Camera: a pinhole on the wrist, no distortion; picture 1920 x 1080 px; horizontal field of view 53.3 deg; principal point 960.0 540.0 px. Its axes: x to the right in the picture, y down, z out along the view. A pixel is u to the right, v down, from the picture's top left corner.
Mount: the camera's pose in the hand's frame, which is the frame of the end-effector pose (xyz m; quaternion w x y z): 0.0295 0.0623 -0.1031 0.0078 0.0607 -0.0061 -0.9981
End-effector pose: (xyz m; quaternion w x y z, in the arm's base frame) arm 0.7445 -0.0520 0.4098 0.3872 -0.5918 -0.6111 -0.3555
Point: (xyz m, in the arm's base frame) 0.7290 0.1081 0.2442
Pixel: 1349 939
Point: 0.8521 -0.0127 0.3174
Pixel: 1705 39
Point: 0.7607 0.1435 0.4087
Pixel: 320 836
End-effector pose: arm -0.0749 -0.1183 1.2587 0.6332 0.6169 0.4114 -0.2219
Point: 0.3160 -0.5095 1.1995
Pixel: 208 44
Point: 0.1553 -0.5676 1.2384
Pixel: 677 423
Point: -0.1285 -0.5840 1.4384
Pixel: 1802 763
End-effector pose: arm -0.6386 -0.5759 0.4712 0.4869 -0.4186 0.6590 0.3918
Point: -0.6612 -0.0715 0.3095
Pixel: 572 197
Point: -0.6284 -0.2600 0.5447
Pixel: 1479 340
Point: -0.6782 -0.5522 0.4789
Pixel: 1306 831
